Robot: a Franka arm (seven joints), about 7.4 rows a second.
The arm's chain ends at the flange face. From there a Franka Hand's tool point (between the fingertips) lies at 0.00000 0.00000 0.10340 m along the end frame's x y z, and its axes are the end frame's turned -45 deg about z.
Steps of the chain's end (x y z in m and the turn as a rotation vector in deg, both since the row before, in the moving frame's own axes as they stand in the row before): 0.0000 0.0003 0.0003 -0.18 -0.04 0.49; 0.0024 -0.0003 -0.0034 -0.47 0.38 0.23; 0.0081 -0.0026 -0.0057 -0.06 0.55 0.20; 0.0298 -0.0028 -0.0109 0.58 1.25 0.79; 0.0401 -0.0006 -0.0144 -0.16 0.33 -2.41; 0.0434 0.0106 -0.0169 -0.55 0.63 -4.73; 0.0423 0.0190 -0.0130 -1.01 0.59 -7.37
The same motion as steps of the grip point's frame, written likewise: -0.0005 0.0004 0.0003 -0.10 -0.16 0.49; 0.0018 0.0026 -0.0034 -0.60 -0.06 0.23; 0.0082 0.0047 -0.0057 -0.43 0.35 0.20; 0.0254 0.0200 -0.0109 -0.47 1.29 0.79; 0.0290 0.0286 -0.0144 -0.35 0.12 -2.41; 0.0234 0.0397 -0.0169 -0.83 0.06 -4.73; 0.0161 0.0454 -0.0130 -1.13 -0.30 -7.37
